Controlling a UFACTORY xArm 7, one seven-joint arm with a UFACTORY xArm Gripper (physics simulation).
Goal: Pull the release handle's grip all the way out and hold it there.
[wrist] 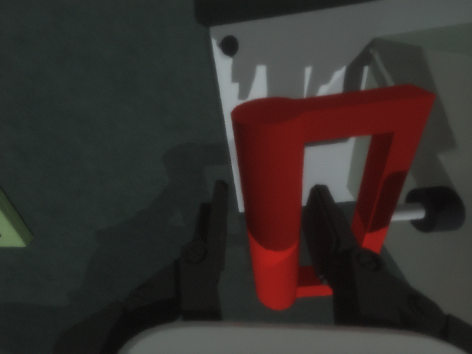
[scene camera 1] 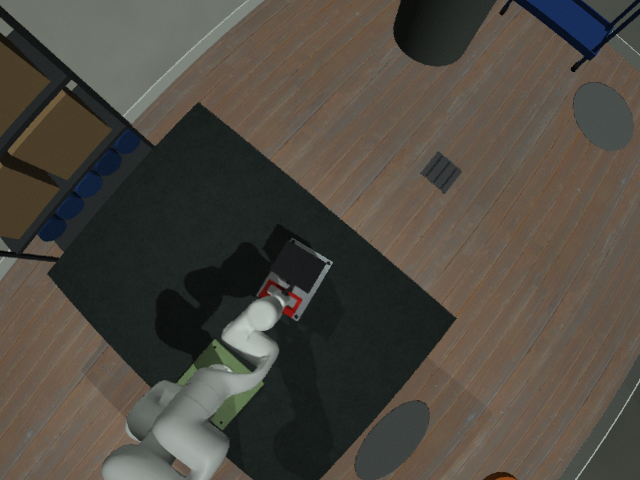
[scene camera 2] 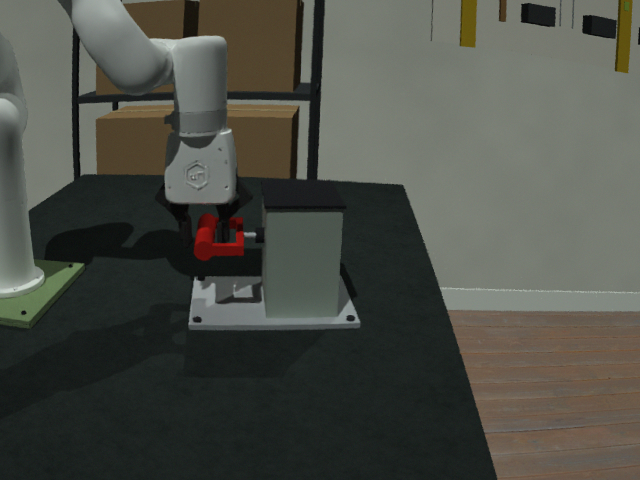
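The release handle is a red frame [scene camera 1: 296, 305] with a thick round grip bar [scene camera 2: 204, 246] [wrist: 272, 190] on its outer side. A short silver rod [scene camera 2: 249, 235] [wrist: 407, 212] joins it to the pale housing [scene camera 2: 302, 263] with a black top, on a light base plate [scene camera 2: 227, 317] [wrist: 285, 45]. My gripper [scene camera 2: 205, 238] [wrist: 266, 201] points down and is partly open. One finger is outside the bar, the other inside the frame's opening. In the wrist view, gaps show on both sides of the bar, wider on the outer side. In scene camera 1 the arm hides the fingers.
A green mounting plate [scene camera 1: 235, 410] [scene camera 2: 56, 281] [wrist: 12, 232] lies under the arm's base on the dark mat [scene camera 1: 372, 320] [scene camera 2: 361, 413]. A shelf rack [scene camera 2: 315, 103] with cardboard boxes stands behind. A dark column [scene camera 1: 439, 31] and a blue cart [scene camera 1: 568, 23] stand farther off.
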